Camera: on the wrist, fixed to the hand. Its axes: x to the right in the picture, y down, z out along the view.
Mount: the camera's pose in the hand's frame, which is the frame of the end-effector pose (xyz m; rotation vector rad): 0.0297 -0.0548 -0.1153 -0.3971 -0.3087 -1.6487
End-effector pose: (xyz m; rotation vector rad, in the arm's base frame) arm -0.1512 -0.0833 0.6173 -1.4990 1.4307 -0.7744
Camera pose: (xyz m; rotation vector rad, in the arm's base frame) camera -0.2276 -0.1372 0.7092 -2.8698 -0.2136 -1.0609
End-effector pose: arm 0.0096 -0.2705 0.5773 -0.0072 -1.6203 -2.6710
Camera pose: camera -0.0205 -0.3478 0.4758 -0.5763 0.4278 1.4634
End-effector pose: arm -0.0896 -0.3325 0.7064 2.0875 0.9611 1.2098
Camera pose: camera -0.1986 -0.2649 0.7332 0.5809 1.5218 0.1209
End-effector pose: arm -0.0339 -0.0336 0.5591 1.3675 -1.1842 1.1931
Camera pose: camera 0.0120 0.0835 0.5959 1.5606 -0.1303 -0.4103
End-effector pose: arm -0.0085 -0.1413 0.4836 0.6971 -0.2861 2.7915
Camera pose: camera -0.0682 -0.0550 0.4051 0.7181 -0.1599 1.0348
